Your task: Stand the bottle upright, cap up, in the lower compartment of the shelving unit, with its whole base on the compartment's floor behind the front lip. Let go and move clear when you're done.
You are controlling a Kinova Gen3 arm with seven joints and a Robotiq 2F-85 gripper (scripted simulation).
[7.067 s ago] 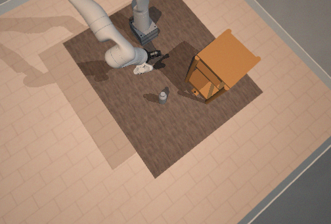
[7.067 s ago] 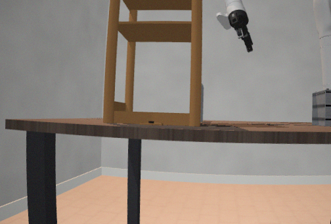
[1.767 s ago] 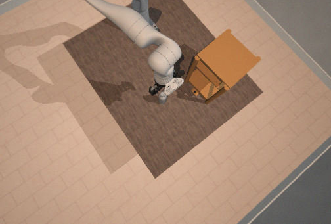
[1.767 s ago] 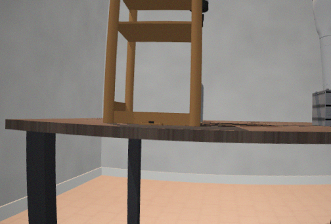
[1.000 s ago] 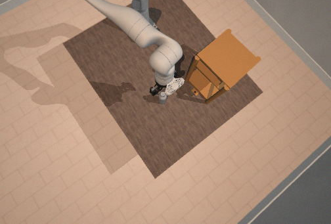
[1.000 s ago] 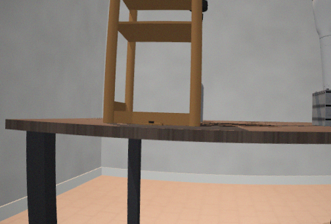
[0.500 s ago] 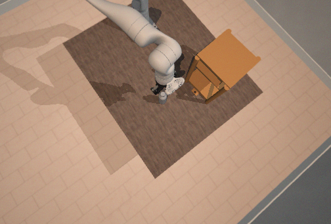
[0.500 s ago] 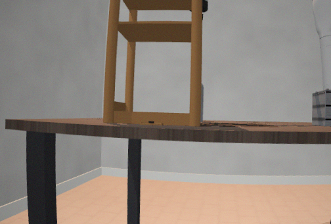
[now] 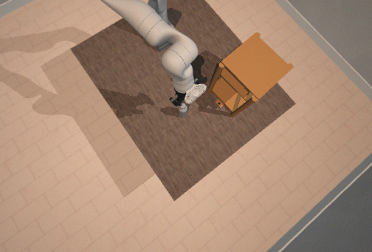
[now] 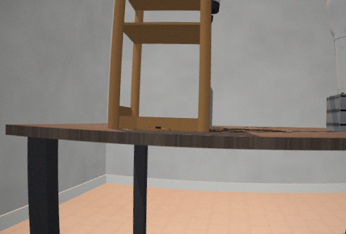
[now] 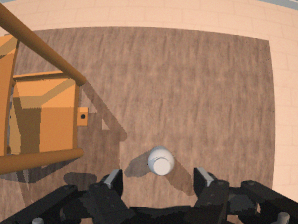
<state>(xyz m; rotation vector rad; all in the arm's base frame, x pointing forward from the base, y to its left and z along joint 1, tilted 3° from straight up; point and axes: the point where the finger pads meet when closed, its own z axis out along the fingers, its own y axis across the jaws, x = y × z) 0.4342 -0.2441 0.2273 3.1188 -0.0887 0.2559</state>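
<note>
Right now my hand is 1 cm past the grey bottle, 1 cm to the left of it and 20 cm above it. Also, from my hand: orange shelving unit: 12 cm ahead, 31 cm to the left, 14 cm below.
</note>
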